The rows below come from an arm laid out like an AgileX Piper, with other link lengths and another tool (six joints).
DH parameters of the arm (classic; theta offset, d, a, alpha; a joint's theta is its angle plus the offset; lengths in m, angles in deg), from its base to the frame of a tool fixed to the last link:
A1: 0 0.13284 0 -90
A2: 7.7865 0 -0.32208 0
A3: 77.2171 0 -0.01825 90
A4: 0 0.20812 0 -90
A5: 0 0 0 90
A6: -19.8 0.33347 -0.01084 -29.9
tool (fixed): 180 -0.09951 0 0
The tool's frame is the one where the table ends.
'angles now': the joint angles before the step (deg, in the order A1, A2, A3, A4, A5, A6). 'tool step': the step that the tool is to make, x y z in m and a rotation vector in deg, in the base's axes. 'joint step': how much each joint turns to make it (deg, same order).
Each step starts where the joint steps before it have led.
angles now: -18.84 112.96 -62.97 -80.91 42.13 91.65
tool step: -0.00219 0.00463 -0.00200 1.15 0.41 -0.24
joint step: 0.39 -0.48 0.00 2.51 0.00 -1.87
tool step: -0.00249 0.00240 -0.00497 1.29 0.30 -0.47
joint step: -0.01 -0.02 -0.01 2.02 -0.30 -1.20
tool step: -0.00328 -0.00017 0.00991 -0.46 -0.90 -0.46
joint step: -0.02 -1.37 0.01 0.48 0.50 -0.37
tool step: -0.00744 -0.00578 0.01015 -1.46 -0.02 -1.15
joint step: -0.55 -0.80 -0.01 -0.62 1.41 0.02
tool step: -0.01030 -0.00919 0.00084 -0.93 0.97 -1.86
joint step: -1.19 0.44 0.00 -0.58 1.31 0.20
